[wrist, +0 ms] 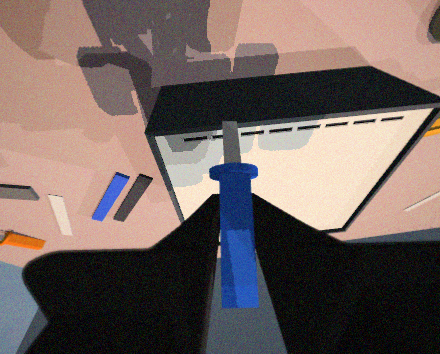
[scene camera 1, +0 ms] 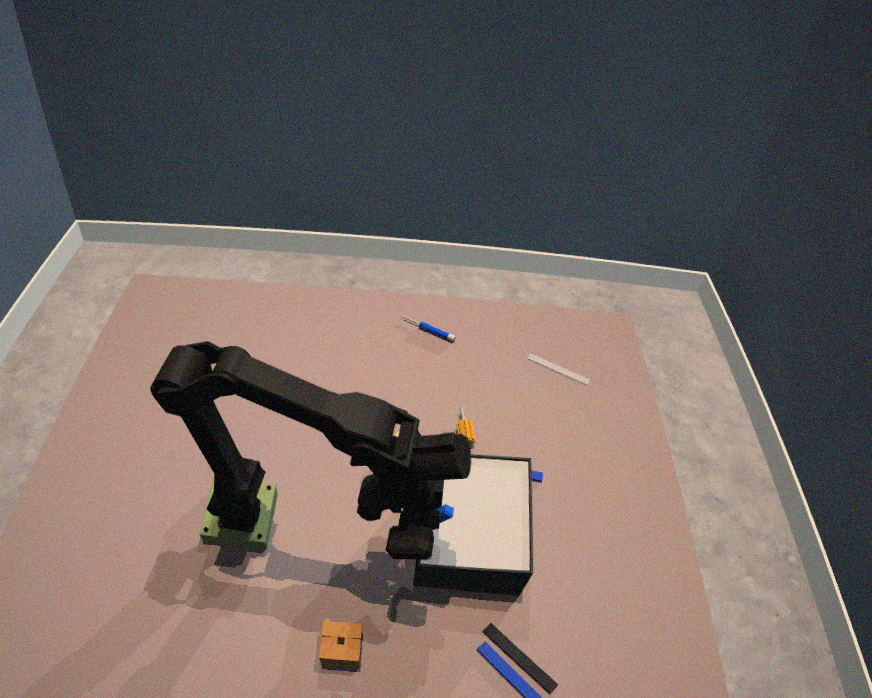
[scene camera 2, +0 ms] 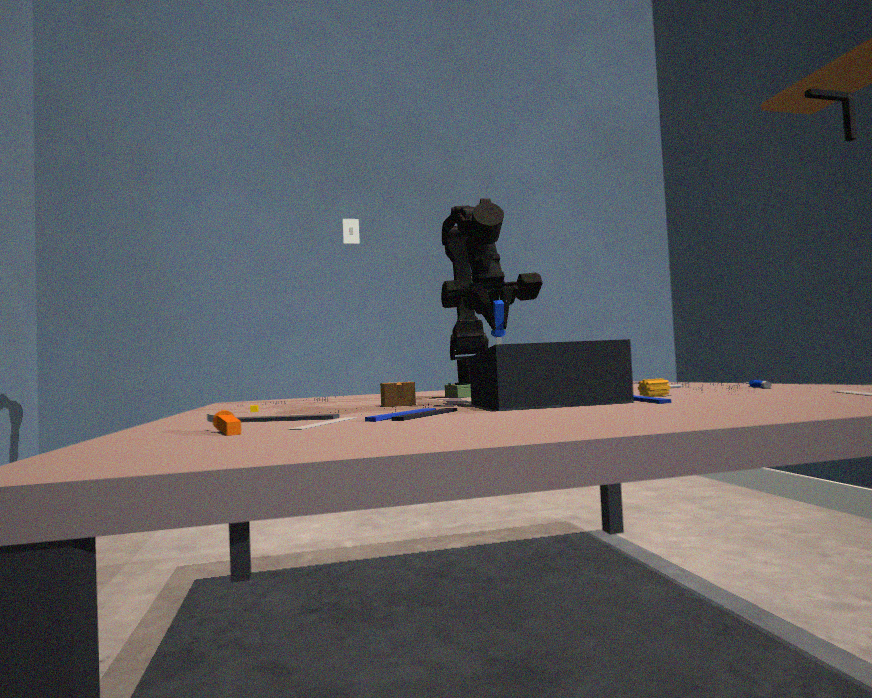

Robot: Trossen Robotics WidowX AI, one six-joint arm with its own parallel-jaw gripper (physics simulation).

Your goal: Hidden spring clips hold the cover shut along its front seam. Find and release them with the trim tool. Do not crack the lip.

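Seen in the pictures: gripper, fingertip midpoint: point(wrist: 232, 200) point(scene camera 1: 437, 522) point(scene camera 2: 499, 328); arm's base, origin of the base link: point(scene camera 1: 239, 513).
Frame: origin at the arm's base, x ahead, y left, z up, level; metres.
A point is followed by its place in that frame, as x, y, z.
Observation:
My gripper point(wrist: 232, 200) {0.337, -0.026, 0.107} is shut on the blue handle of the trim tool point(wrist: 237, 240) {0.330, -0.028, 0.134} point(scene camera 2: 498, 317) {0.344, -0.030, 0.127} point(scene camera 1: 445, 513) {0.345, -0.037, 0.157}. The tool's flat grey blade points at the slotted seam of the cover. In the wrist view the blade overlaps the row of dark slots near the left end; I cannot tell whether its tip touches. The black box point(scene camera 1: 472, 580) {0.407, -0.083, 0.020} point(scene camera 2: 560, 374) {0.498, 0.016, 0.021} point(wrist: 280, 97) {0.316, 0.026, 0.024} stands on the table, with its cream cover point(scene camera 1: 494, 516) {0.436, 0.017, 0.062} point(wrist: 285, 185) {0.392, 0.033, 0.059} lying flat within the dark rim. The spring clips do not show.
An orange block point(scene camera 1: 340, 644) {0.209, -0.210, 0.016} point(scene camera 2: 397, 393) {0.235, -0.207, -0.005} stands near the box. A blue strip point(scene camera 1: 507, 669) {0.473, -0.218, -0.024} point(wrist: 111, 196) {0.472, -0.218, -0.024} and a dark strip point(scene camera 1: 520, 657) {0.495, -0.196, -0.024} point(wrist: 133, 198) {0.485, -0.187, -0.025} lie beside it. A yellow tool point(scene camera 1: 466, 431) {0.392, 0.234, 0.002} point(scene camera 2: 653, 387) {0.412, 0.230, -0.012} lies by the box's far end, and a blue-handled tool point(scene camera 1: 436, 331) {0.320, 0.524, -0.018} farther off.

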